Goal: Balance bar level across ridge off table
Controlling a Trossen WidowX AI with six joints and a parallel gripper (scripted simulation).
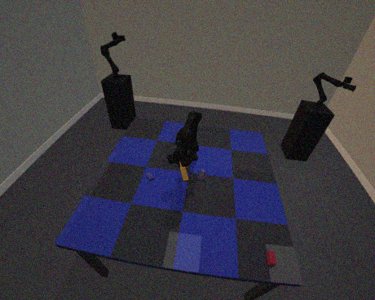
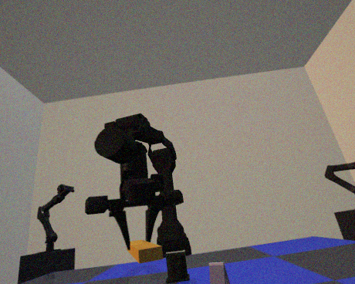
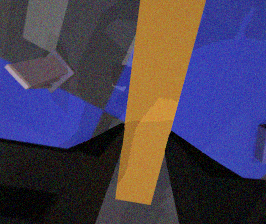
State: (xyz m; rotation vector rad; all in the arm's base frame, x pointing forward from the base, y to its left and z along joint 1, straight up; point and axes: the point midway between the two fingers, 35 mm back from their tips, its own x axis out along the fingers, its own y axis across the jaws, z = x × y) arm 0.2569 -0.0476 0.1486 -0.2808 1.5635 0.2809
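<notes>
Right now the orange bar is 3 cm ahead of my gripper tip and 1 cm to the left of it. From my gripper tip the other things lie so: purple block (22 cm to the right, 11 cm below, 3 cm ahead); red block (55 cm to the left, 48 cm ahead, 10 cm below).
</notes>
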